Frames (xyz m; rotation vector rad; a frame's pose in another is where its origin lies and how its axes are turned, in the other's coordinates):
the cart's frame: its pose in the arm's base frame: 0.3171 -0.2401 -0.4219 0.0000 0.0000 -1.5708
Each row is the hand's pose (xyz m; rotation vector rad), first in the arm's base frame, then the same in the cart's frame.
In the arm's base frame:
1: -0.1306 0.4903 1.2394 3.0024 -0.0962 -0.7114
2: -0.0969 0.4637 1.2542 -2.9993 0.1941 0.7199
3: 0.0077 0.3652 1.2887 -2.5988 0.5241 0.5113
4: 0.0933 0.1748 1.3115 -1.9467 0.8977 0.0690
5: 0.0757 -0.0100 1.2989 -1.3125 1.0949 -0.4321
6: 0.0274 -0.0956 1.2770 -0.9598 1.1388 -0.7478
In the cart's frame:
1: -0.7304 -0.4477 1.6613 2.0025 1.8782 -0.4053
2: -0.7038 -0.4140 1.6761 2.1024 1.8468 -0.5258
3: -0.6053 -0.3094 1.7106 -2.4691 -1.6404 0.8834
4: -0.4149 -0.2238 1.7334 -2.1670 -0.7992 0.9418
5: -0.2301 -0.2414 1.7208 -1.7392 -0.1572 0.7375
6: -0.1445 -0.2897 1.6989 -1.4622 0.1247 0.5340

